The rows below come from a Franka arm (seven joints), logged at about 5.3 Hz.
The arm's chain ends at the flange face. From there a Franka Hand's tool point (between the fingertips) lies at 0.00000 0.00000 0.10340 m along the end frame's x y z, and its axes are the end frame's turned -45 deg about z.
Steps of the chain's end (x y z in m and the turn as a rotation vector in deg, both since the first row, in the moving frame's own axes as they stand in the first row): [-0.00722, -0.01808, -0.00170, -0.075, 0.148, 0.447]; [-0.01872, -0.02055, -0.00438, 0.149, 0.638, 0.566]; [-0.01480, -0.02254, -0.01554, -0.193, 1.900, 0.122]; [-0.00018, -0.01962, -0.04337, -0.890, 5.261, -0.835]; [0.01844, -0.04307, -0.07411, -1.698, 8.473, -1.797]
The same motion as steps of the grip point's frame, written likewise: [0.00777, -0.01760, -0.00170, -0.158, 0.052, 0.447]; [0.00230, -0.02714, -0.00439, -0.346, 0.556, 0.566]; [0.00765, -0.02373, -0.01560, -1.480, 1.207, 0.122]; [0.01937, -0.00620, -0.04382, -4.349, 3.091, -0.835]; [0.05231, -0.00462, -0.07528, -7.192, 4.791, -1.797]
